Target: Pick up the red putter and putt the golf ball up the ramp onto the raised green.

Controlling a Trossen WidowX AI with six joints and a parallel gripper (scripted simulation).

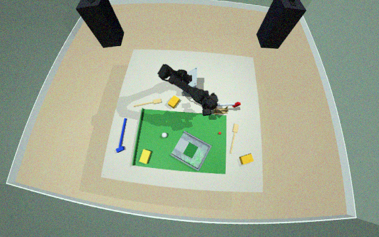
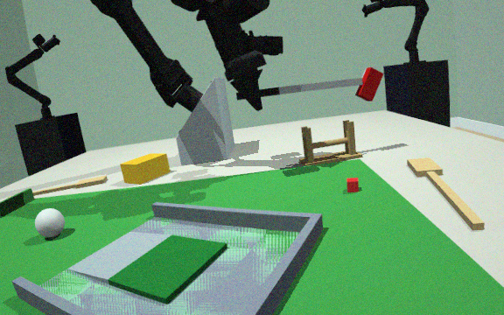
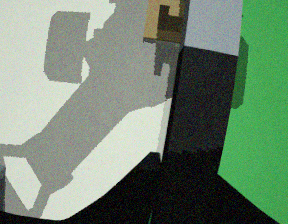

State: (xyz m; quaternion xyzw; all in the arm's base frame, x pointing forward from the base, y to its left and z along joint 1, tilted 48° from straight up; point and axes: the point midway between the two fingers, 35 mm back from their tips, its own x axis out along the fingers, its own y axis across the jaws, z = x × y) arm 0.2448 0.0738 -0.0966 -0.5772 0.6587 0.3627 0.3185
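Right now the red putter is 110 mm to the left of my gripper tip, 30 mm above it and 10 mm behind it. The rest, counted from my gripper tip: red cube (190 mm ahead, 110 mm below, 100 mm to the left); wooden rack (130 mm to the left, 90 mm below, 10 mm behind); white golf ball (350 mm to the right, 190 mm ahead, 100 mm below).
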